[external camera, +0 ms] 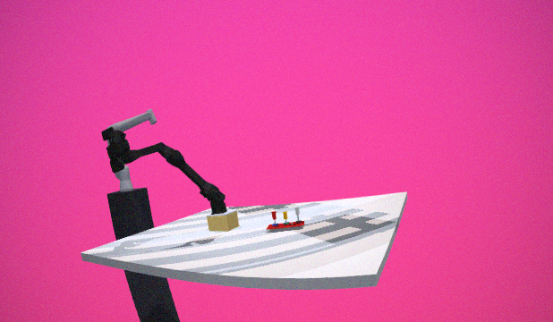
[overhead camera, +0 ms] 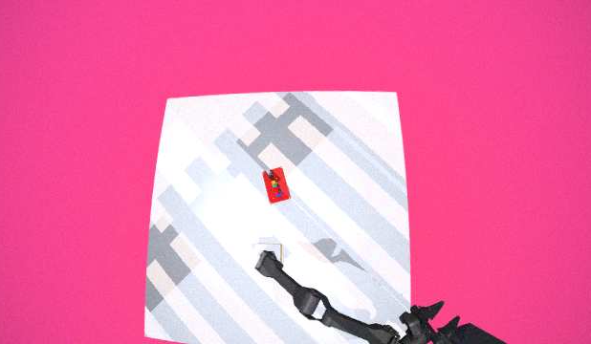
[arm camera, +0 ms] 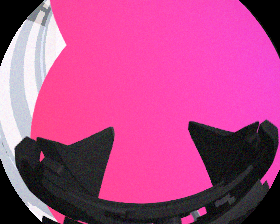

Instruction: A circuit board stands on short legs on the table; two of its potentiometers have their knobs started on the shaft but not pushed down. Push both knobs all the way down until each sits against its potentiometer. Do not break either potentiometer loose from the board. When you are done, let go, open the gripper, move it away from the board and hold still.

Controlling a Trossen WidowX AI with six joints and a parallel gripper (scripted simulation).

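My gripper tip is 560 mm short of the yellow knob, 480 mm to the right of it and 400 mm above it.
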